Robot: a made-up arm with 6 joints.
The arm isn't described. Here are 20 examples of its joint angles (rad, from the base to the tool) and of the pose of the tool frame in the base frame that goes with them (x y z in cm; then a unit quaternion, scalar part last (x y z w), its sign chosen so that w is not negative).
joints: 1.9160 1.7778 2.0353 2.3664 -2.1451 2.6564
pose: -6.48 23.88 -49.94 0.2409 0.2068 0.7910 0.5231
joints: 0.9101 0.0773 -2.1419 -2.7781 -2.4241 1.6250
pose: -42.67 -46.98 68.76 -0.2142 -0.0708 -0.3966 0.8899
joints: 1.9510 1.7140 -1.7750 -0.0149 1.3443 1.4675
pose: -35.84 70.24 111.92 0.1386 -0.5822 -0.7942 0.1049
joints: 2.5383 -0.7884 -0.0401 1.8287 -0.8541 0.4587
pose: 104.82 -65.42 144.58 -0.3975 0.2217 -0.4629 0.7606
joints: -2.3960 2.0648 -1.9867 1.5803 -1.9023 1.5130
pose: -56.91 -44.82 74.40 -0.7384 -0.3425 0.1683 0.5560
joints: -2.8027 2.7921 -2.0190 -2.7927 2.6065 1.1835
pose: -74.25 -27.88 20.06 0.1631 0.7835 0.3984 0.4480
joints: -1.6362 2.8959 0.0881 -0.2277 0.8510 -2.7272
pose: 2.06 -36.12 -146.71 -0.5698 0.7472 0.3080 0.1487
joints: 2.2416 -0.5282 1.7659 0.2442 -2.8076 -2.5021
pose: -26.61 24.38 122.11 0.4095 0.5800 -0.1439 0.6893
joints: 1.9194 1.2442 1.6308 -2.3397 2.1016 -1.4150
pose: -34.25 101.32 -29.18 0.2027 0.3684 0.9031 0.0873
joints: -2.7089 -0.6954 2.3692 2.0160 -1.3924 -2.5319
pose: -41.18 -11.92 73.86 -0.8485 0.0002 0.2907 0.4423
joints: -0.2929 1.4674 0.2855 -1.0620 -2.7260 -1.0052
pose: 151.89 -38.23 25.25 -0.2318 -0.5164 -0.2106 0.7970
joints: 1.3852 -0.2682 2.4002 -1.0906 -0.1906 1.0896
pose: 2.26 70.56 49.75 -0.5745 0.6278 0.3887 0.3531
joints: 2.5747 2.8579 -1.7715 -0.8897 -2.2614 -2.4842
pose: -82.86 38.32 -2.22 0.6378 0.1635 0.0782 0.7486
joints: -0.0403 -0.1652 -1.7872 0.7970 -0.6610 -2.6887
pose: -95.38 0.05 55.23 0.8058 -0.4436 -0.1720 0.3526
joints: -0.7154 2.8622 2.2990 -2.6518 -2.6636 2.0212
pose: -31.24 32.71 -11.45 -0.3612 0.6159 -0.5994 0.3618
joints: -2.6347 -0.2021 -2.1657 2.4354 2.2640 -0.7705
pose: 60.85 20.14 33.92 0.4256 -0.5430 0.2587 0.6761
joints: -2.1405 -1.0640 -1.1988 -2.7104 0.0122 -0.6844
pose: 81.59 115.34 -1.25 -0.5333 0.7340 0.1557 0.3905
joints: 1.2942 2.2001 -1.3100 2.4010 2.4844 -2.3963
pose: 22.82 119.79 42.19 -0.1652 -0.7393 0.5770 0.3052
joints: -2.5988 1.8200 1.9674 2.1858 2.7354 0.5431
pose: -25.11 -26.41 -60.03 -0.0550 -0.4458 0.7877 0.4216
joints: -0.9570 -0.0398 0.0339 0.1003 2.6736 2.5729
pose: 8.37 -0.18 183.99 0.9620 -0.1394 0.1774 0.1537
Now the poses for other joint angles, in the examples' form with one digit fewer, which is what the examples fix.
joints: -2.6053 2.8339 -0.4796 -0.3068 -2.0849 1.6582
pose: -74.1 -56.6 -94.5 0.177 0.032 -0.364 0.914
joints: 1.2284 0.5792 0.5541 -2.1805 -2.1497 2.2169
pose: 29.2 114.9 121.4 0.885 -0.222 -0.390 0.123
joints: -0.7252 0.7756 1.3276 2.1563 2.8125 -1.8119
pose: 102.4 -78.5 46.2 -0.416 0.098 0.596 0.680
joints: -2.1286 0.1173 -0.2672 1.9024 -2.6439 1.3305
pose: 1.9 1.6 179.2 -0.687 -0.672 0.200 0.193
